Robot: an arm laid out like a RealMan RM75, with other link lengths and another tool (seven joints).
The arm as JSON. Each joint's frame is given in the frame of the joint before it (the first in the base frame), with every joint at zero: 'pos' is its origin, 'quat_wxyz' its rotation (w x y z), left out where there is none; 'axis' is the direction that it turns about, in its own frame. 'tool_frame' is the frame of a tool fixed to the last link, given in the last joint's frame.
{
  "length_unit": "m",
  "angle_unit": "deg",
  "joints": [
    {
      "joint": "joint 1",
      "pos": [
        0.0,
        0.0,
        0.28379
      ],
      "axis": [
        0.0,
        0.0,
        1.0
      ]
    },
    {
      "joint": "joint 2",
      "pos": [
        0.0,
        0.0,
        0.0
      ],
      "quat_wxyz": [
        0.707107,
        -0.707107,
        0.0,
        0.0
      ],
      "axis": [
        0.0,
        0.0,
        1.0
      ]
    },
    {
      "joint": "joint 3",
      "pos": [
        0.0,
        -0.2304,
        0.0
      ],
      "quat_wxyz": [
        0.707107,
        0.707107,
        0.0,
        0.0
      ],
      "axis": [
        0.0,
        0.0,
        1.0
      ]
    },
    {
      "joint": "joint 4",
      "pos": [
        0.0,
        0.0,
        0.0
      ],
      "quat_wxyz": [
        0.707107,
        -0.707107,
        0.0,
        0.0
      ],
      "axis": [
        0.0,
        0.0,
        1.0
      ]
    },
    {
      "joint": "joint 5",
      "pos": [
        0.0,
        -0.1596,
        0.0
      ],
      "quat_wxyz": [
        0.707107,
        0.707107,
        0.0,
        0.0
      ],
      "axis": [
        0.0,
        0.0,
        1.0
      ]
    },
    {
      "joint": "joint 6",
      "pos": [
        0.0,
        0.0,
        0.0
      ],
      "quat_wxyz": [
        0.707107,
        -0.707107,
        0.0,
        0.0
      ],
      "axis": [
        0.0,
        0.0,
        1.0
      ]
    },
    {
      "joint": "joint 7",
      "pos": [
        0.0,
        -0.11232,
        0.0
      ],
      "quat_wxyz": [
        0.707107,
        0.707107,
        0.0,
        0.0
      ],
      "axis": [
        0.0,
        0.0,
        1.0
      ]
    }
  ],
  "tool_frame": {
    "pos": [
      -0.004,
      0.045,
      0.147
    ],
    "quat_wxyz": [
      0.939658,
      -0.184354,
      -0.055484,
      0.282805
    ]
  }
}
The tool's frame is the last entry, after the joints.
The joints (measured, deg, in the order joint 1, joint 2, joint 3, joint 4, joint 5, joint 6, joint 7), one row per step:
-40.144 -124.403 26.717 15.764 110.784 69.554 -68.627
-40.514 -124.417 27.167 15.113 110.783 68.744 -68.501
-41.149 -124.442 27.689 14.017 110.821 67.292 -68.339
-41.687 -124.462 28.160 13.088 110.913 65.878 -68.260
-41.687 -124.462 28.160 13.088 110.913 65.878 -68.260
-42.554 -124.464 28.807 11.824 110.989 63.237 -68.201
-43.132 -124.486 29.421 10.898 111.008 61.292 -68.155
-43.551 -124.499 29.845 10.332 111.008 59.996 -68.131
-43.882 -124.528 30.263 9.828 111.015 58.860 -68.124
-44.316 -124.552 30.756 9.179 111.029 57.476 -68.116
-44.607 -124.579 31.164 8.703 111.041 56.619 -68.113
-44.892 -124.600 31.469 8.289 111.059 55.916 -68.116
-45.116 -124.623 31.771 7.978 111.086 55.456 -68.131
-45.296 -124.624 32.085 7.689 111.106 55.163 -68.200
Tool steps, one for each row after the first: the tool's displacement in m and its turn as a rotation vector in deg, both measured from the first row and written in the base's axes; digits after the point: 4 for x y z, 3 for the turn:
-0.0002 -0.0006 -0.0038 -0.458 0.491 0.070
-0.0008 -0.0009 -0.0096 -1.099 1.278 0.381
-0.0022 -0.0011 -0.0149 -1.655 2.122 0.759
-0.0022 -0.0011 -0.0149 -1.655 2.122 0.759
-0.0061 0.0009 -0.0224 -2.126 3.762 1.638
-0.0095 0.0017 -0.0281 -2.532 5.051 2.255
-0.0117 0.0024 -0.0317 -2.754 5.949 2.607
-0.0138 0.0025 -0.0351 -2.999 6.757 2.927
-0.0163 0.0027 -0.0391 -3.302 7.746 3.297
-0.0178 0.0021 -0.0421 -3.613 8.395 3.464
-0.0188 0.0017 -0.0445 -3.870 8.912 3.578
-0.0193 0.0009 -0.0464 -4.140 9.302 3.569
-0.0195 -0.0002 -0.0481 -4.461 9.576 3.531

